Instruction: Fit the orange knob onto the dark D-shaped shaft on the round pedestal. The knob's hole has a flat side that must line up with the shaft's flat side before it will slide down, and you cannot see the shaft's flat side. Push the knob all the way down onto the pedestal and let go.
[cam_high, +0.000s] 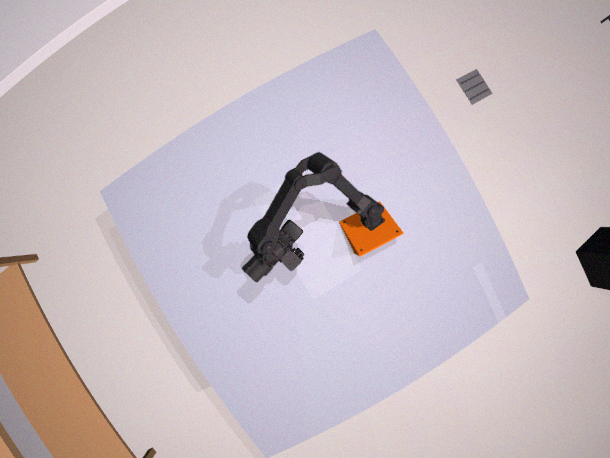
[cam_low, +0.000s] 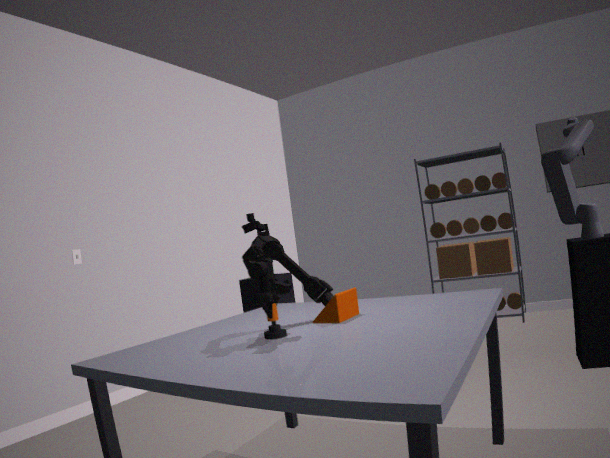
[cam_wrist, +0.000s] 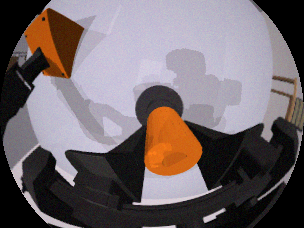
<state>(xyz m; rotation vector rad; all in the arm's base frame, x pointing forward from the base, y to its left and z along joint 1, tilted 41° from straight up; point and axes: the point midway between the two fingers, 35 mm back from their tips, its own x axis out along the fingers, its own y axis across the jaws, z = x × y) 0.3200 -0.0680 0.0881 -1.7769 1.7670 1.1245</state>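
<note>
Right now the orange knob is 20 mm above my gripper tip. Also, from my gripper tip: dark round pedestal: 40 mm below.
</note>
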